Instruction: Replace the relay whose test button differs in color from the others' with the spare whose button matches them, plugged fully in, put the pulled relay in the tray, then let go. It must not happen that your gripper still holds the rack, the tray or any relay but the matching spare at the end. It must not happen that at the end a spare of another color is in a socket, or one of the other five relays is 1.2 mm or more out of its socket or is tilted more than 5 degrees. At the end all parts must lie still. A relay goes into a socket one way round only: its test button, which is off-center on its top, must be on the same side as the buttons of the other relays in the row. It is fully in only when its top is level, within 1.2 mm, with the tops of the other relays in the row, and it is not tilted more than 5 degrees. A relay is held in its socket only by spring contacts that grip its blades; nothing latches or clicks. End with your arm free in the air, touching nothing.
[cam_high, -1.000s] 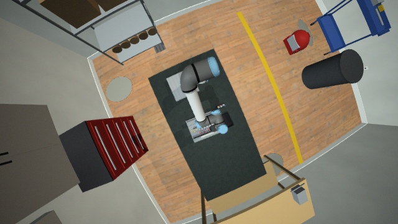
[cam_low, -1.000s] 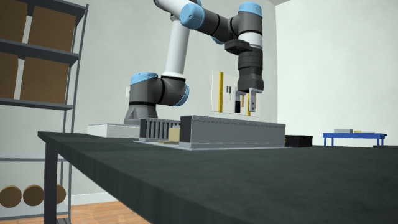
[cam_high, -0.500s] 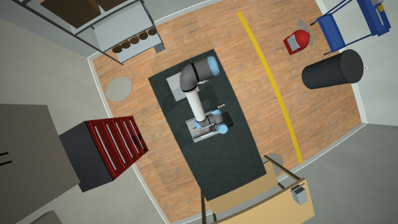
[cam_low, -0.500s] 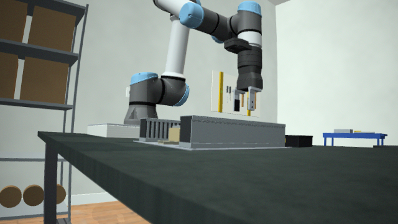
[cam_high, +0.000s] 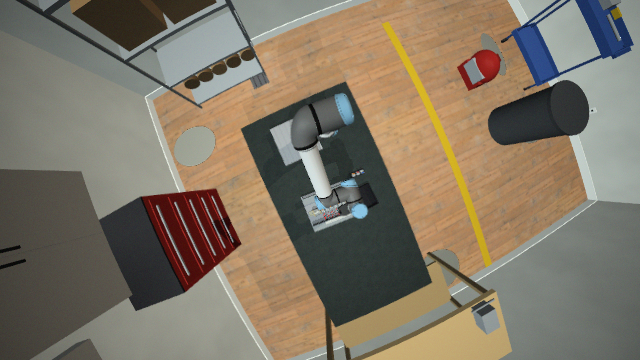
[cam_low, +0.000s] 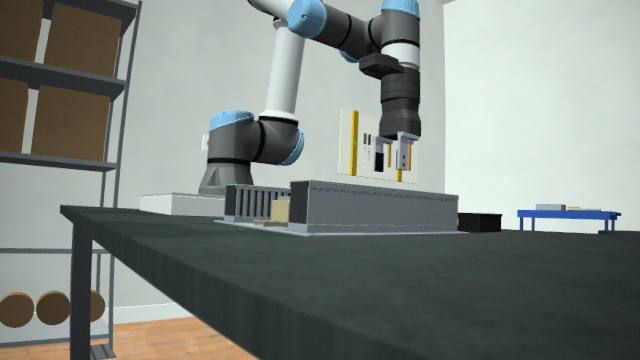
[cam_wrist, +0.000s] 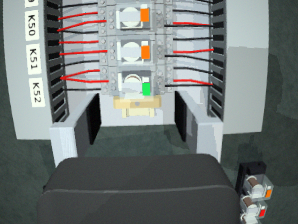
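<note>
My hand is 70 mm above the white relay. From my hand the other things lie so: tray: 10 mm ahead, 170 mm to the left, 110 mm below; then panel: 20 mm ahead, 110 mm to the right, 120 mm below.
</note>
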